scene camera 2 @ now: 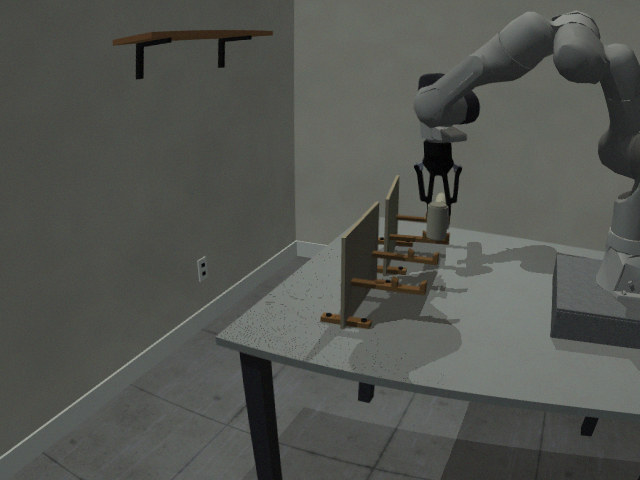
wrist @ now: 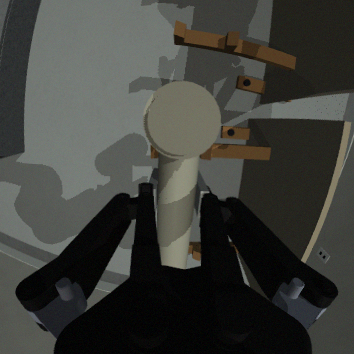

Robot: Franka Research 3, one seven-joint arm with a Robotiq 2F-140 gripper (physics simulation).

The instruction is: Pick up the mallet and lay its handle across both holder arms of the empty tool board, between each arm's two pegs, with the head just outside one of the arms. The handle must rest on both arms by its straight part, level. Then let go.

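Observation:
The cream mallet (scene camera 2: 437, 223) (wrist: 182, 120) has a thick round head facing scene camera 2. Its handle (wrist: 177, 215) runs back from the head. My gripper (scene camera 2: 438, 217) (wrist: 175, 178) is shut on the handle, over the far tool board (scene camera 2: 392, 219) (wrist: 292, 185). The handle crosses above that board's nearer arm (scene camera 2: 408, 237) (wrist: 242, 152), between its two pegs in the wrist view. The farther arm (scene camera 2: 410, 218) is partly hidden; a peg (wrist: 195, 251) shows beside the handle. The head is at the nearer arm's outer side. Contact between handle and arms cannot be told.
A second tool board (scene camera 2: 360, 263) (wrist: 315, 45) stands nearer scene camera 2. Its pegged arms (scene camera 2: 387, 255) (scene camera 2: 382, 283) (wrist: 265, 52) bear no tool. Wooden feet (scene camera 2: 346, 320) (wrist: 242, 133) support the boards on the grey table (scene camera 2: 496, 351). A wall shelf (scene camera 2: 191, 35) hangs at left.

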